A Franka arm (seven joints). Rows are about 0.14 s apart.
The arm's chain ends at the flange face. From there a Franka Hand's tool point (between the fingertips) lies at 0.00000 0.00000 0.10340 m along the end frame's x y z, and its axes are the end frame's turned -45 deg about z.
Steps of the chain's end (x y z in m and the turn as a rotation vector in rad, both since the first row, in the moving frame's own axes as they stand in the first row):
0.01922, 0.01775, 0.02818, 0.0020, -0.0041, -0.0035
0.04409, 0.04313, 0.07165, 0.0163, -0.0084, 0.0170
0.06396, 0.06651, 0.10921, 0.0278, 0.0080, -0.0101
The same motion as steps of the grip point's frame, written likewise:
0.00089, 0.02570, 0.02818, 0.0043, -0.0015, -0.0035
0.00127, 0.05987, 0.07163, 0.0175, 0.0056, 0.0170
0.00081, 0.09080, 0.10917, 0.0140, 0.0253, -0.0101

